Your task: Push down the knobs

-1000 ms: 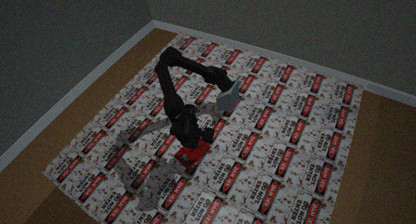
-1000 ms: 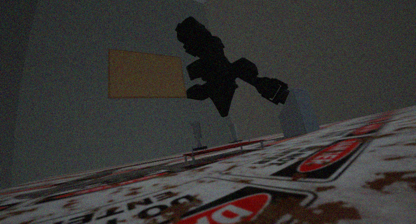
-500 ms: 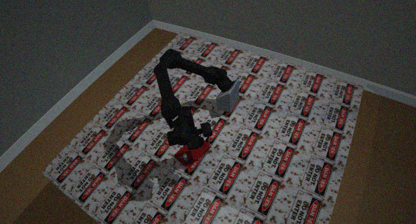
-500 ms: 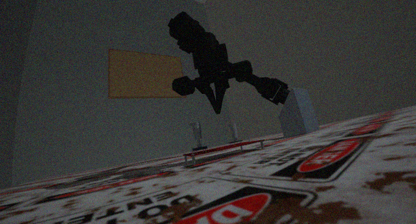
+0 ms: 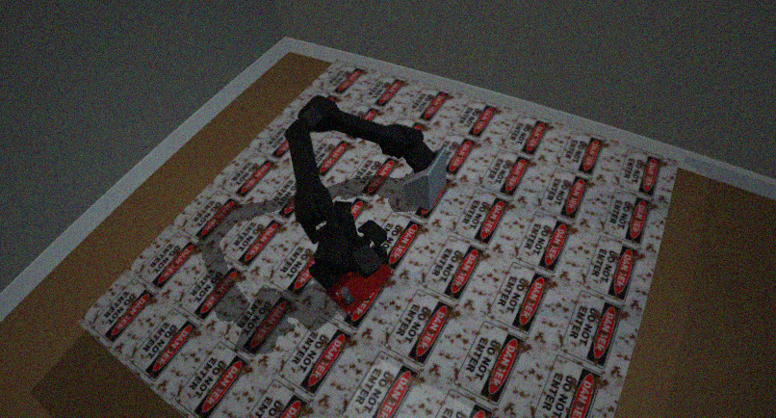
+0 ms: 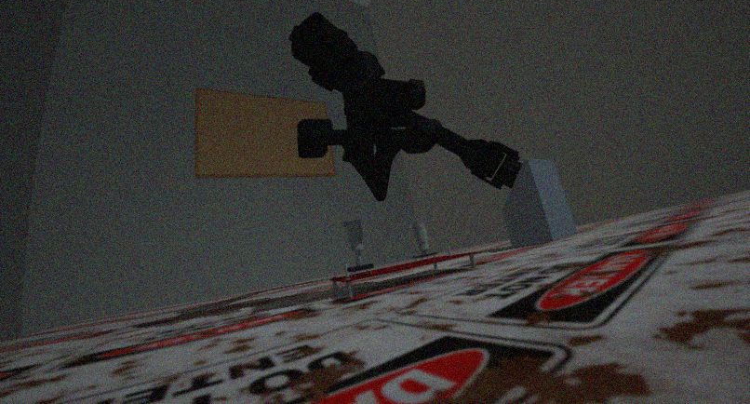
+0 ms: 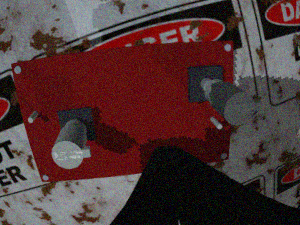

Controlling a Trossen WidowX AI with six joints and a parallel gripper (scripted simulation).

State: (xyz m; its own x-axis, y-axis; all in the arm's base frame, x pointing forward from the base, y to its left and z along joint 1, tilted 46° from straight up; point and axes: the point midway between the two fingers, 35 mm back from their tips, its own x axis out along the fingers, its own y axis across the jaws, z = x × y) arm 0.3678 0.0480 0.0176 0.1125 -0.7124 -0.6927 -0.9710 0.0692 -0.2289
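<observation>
Now: gripper tip 40 mm short of the knob and 40 mm above it.
</observation>
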